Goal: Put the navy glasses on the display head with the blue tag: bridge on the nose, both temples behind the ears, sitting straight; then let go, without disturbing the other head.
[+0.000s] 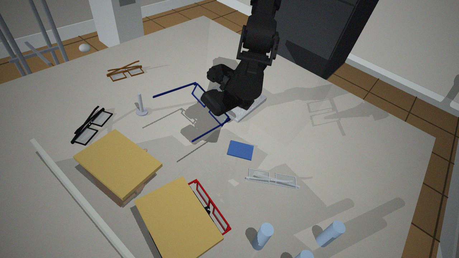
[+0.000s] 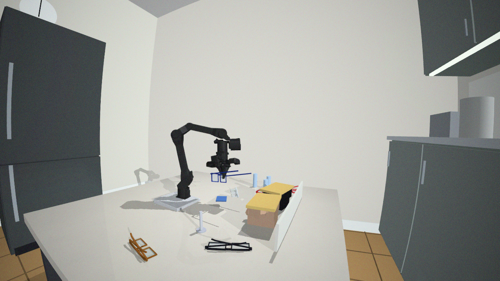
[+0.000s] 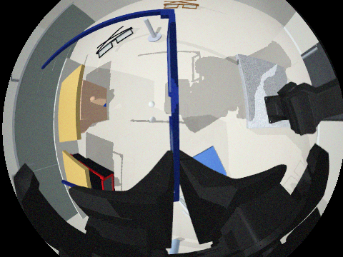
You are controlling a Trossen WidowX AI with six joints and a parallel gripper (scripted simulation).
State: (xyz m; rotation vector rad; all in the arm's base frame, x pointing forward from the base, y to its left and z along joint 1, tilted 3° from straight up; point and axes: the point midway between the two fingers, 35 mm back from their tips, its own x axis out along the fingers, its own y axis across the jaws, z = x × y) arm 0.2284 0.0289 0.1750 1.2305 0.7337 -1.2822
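Now: the skin-coloured display head 220 mm ahead of my gripper tip, 130 mm to the right of it and 90 mm below it. Also, from my gripper tip: grey post stand (20 mm ahead, 290 mm to the right, 130 mm below); then white panel (370 mm ahead, 40 mm to the right, 100 mm below); then blue card (40 mm behind, 80 mm to the left, 150 mm below).
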